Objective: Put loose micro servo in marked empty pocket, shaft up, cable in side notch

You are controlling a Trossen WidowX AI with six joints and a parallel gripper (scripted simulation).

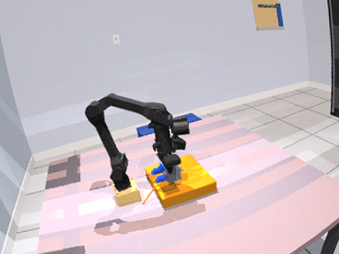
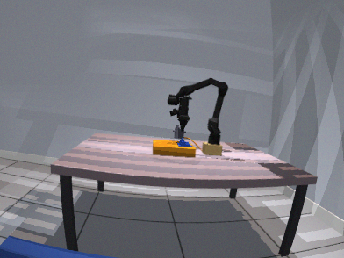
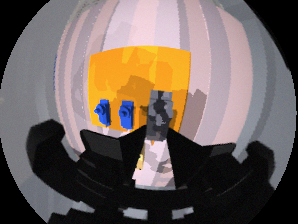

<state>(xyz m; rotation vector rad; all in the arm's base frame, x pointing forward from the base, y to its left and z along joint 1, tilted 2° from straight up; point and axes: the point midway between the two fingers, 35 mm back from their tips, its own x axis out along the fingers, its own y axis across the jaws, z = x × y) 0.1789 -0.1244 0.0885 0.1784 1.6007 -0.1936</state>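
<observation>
My gripper tip is 110 mm short of the orange robot deck, 50 mm to the right of it and 100 mm above it.
</observation>
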